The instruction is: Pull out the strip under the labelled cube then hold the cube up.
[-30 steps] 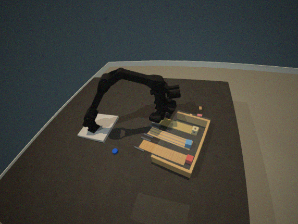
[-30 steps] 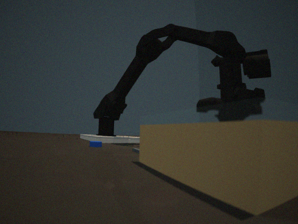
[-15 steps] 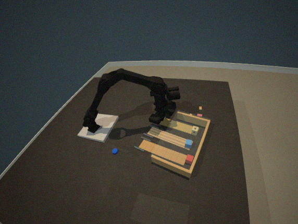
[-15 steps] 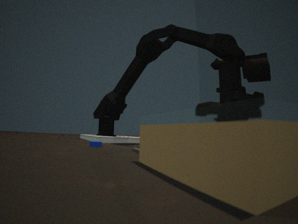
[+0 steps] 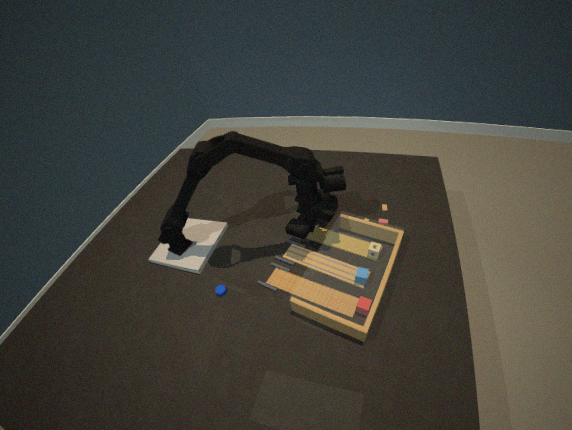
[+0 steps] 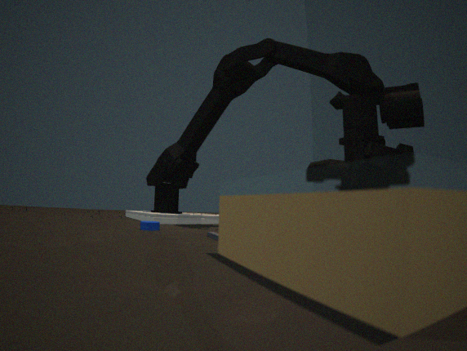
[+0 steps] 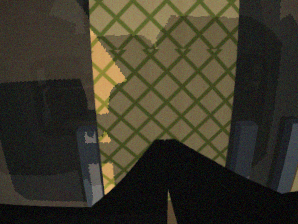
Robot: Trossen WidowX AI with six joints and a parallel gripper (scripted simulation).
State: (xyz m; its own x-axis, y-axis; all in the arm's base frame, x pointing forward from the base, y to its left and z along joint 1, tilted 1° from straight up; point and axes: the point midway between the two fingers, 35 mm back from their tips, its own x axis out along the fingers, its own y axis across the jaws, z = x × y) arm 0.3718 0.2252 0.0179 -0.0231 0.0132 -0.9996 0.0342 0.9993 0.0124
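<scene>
My gripper tip is 50 mm past the red peg, 60 mm to the right of it and 10 mm below it. Also, from my gripper tip: pink block 200 mm ahead, 120 mm to the left; then blue disc 140 mm behind, 290 mm to the right.
</scene>
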